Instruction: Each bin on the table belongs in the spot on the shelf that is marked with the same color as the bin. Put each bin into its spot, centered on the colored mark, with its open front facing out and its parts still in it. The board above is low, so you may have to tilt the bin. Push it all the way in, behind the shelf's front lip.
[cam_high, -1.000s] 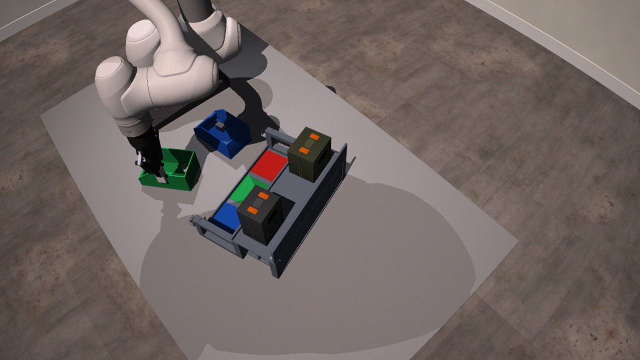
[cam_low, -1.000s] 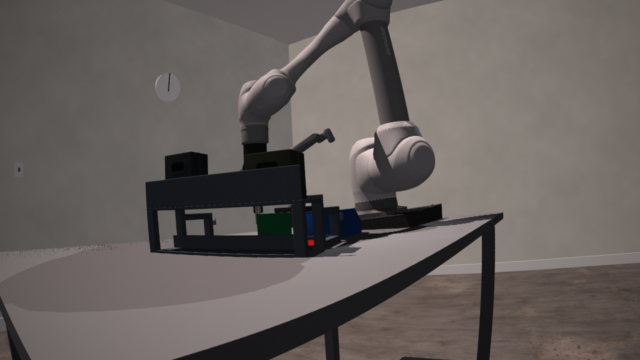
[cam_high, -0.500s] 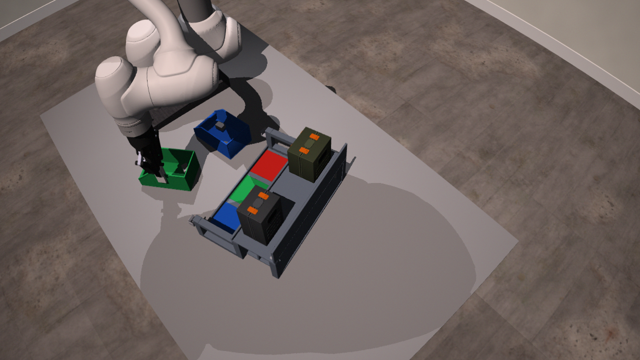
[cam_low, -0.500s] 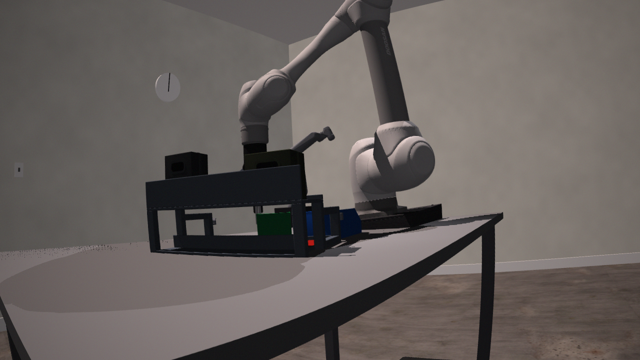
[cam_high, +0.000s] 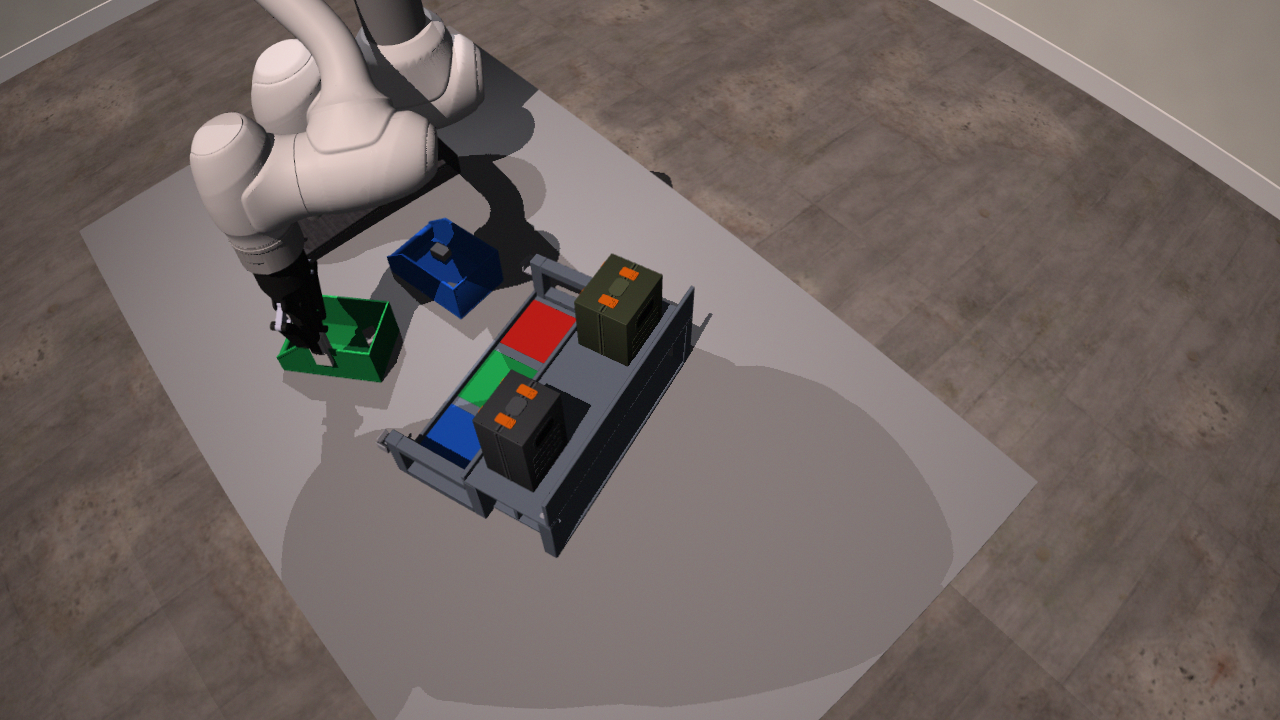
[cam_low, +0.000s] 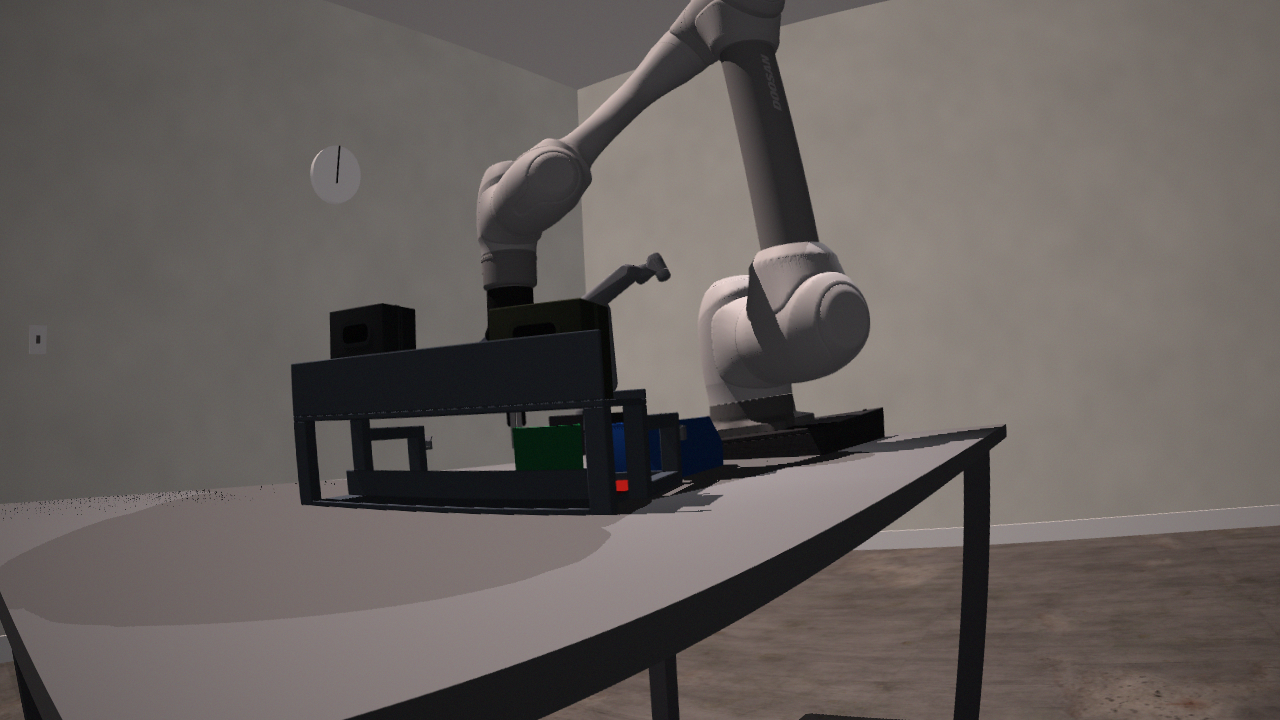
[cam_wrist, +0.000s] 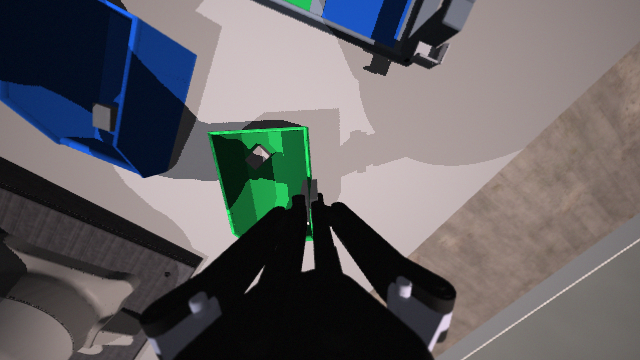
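The green bin lies 3 cm behind my hand, 4 cm to the left of it and 4 cm below it. The rest, counted from my hand: olive case: 31 cm ahead, 32 cm to the left, 7 cm above; black case: 37 cm ahead, 10 cm to the left, 9 cm above; blue bin: 3 cm behind, 25 cm to the left, 4 cm below.
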